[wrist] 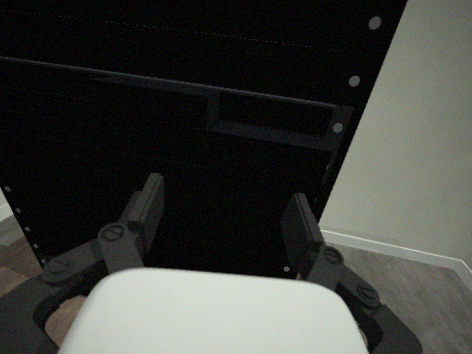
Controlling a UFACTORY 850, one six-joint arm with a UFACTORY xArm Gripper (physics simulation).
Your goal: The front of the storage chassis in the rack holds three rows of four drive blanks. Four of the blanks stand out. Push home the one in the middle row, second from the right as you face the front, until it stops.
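Observation:
The storage chassis (270,134) shows as a very dark front in the rack (367,50), with faint bluish edges running across the upper half of the wrist view. Near its right end these edges outline a dark rectangle. The separate drive blanks are too dark to tell apart, so I cannot tell which stand out, nor pick out the middle-row one second from the right. My gripper (227,198) is open, with nothing between its fingers. In the view, its fingertips lie below the bluish edges, over the dark front; the distance to it is unclear.
Round light screw heads (354,81) run down the rack's right edge, and more show at its lower left. A pale wall (410,150) stands to the right, with a white baseboard (390,251) above the grey floor (425,295). Brown flooring (17,267) shows at lower left.

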